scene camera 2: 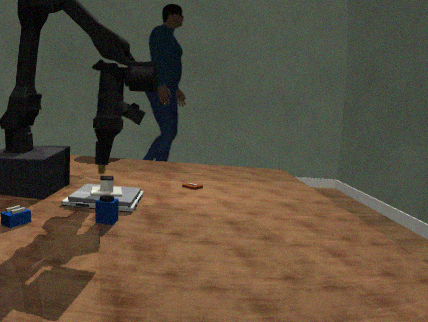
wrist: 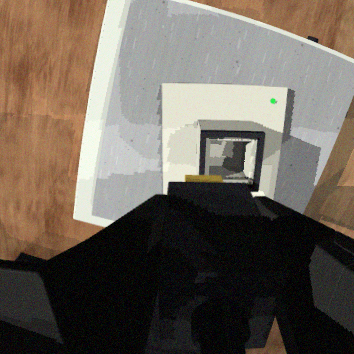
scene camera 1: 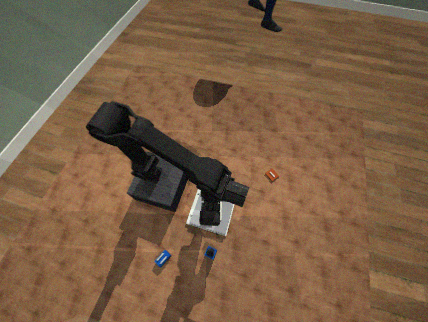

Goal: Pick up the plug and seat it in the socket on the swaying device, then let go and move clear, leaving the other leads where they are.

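Observation:
My gripper (scene camera 1: 210, 217) (scene camera 2: 103, 157) (wrist: 209, 207) points down and is shut on the plug, mostly hidden by the fingers. The plug's yellow end (scene camera 2: 101, 169) (wrist: 203, 178) sticks out below the fingertips. In scene camera 2 it hangs a little above the socket (scene camera 2: 106, 184) (wrist: 232, 134), with a small gap. In the wrist view it overlaps the lower left of the socket's dark square rim, and the socket's opening shows beyond it. The socket stands on a cream plate (wrist: 220, 102) with a green light, on the grey and white device (scene camera 1: 225, 222) (scene camera 2: 131, 193) (wrist: 175, 45).
A blue block with two pale bars (scene camera 1: 162, 258) (scene camera 2: 16, 218) and a blue block with a black round top (scene camera 1: 210, 252) (scene camera 2: 107, 213) lie on the device's near side. A flat orange piece (scene camera 1: 271, 175) (scene camera 2: 192, 185) lies right. A person (scene camera 2: 166, 65) stands behind.

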